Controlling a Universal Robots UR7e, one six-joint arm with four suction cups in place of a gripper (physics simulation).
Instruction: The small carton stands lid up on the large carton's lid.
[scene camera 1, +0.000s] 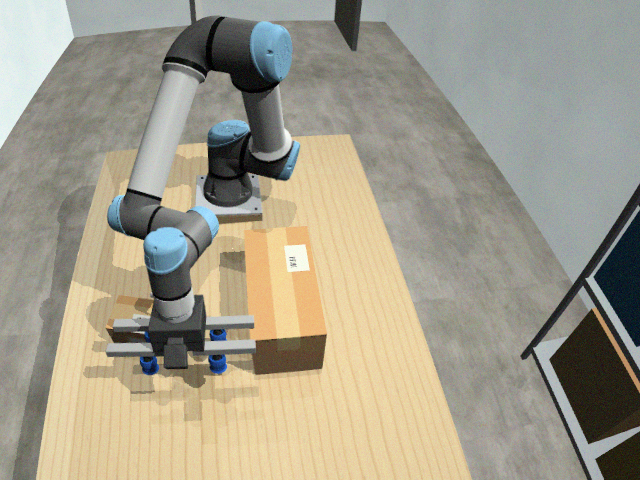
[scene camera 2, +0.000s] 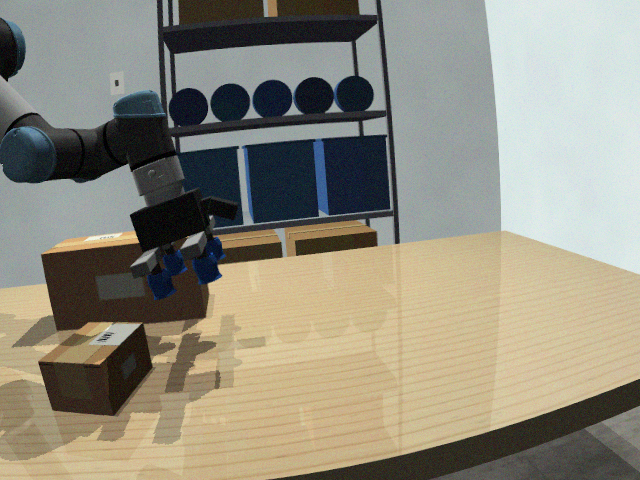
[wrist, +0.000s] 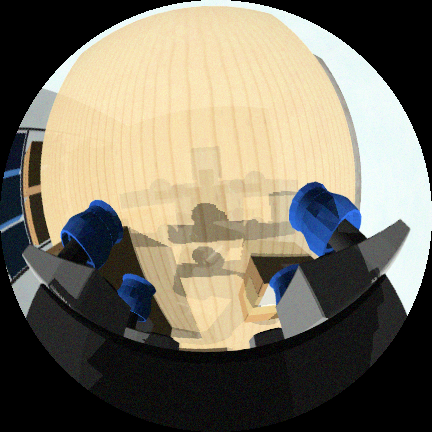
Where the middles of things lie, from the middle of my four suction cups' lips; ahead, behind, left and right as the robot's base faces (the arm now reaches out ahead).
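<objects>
My suction cup is 14 cm past the small carton (scene camera 2: 94, 371), 13 cm to the left of it and 9 cm above it. Going by their middles, that small carton is the nearest to my suction cup of the things named here. The large carton (scene camera 2: 88, 279) is 16 cm behind my suction cup, 21 cm to the left of it and 5 cm below it.
</objects>
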